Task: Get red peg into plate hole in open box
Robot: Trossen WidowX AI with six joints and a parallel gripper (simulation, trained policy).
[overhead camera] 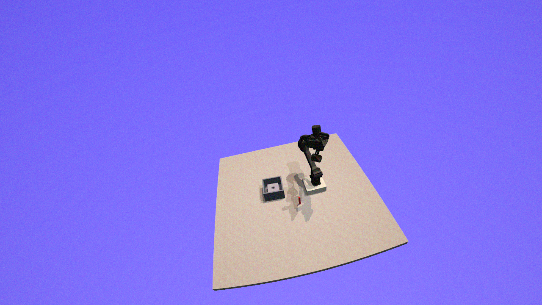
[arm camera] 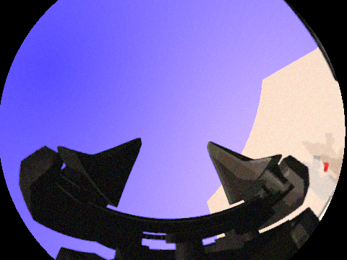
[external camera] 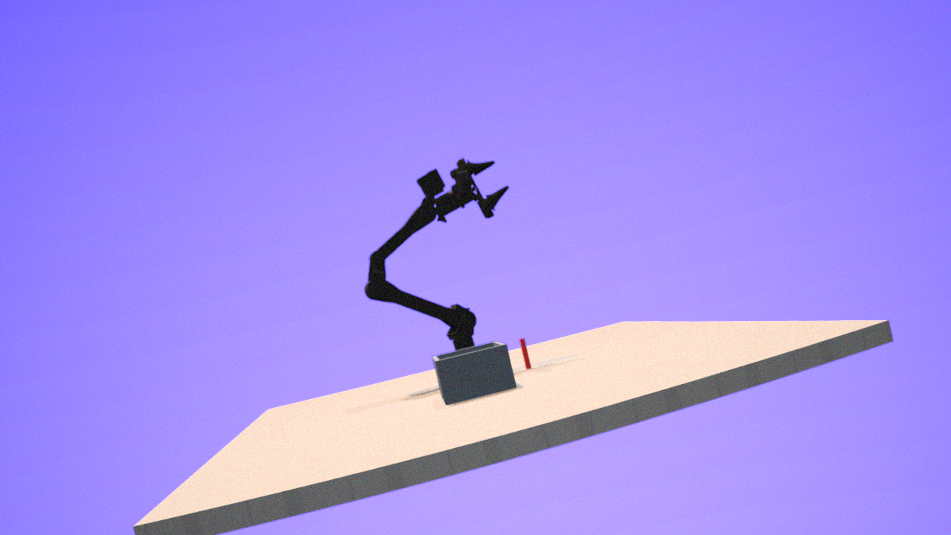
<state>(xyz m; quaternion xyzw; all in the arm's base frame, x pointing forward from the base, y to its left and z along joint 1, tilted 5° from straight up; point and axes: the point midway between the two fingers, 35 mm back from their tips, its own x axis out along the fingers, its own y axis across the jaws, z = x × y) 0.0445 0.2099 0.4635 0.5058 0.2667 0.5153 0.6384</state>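
Right now the red peg is 130 mm ahead of my gripper tip, 100 mm to the right of it and 500 mm below it. The rest, counted from my gripper tip: grey box: 280 mm ahead, 280 mm to the right, 510 mm below; pale plate: 280 mm ahead, 280 mm to the right, 490 mm below.
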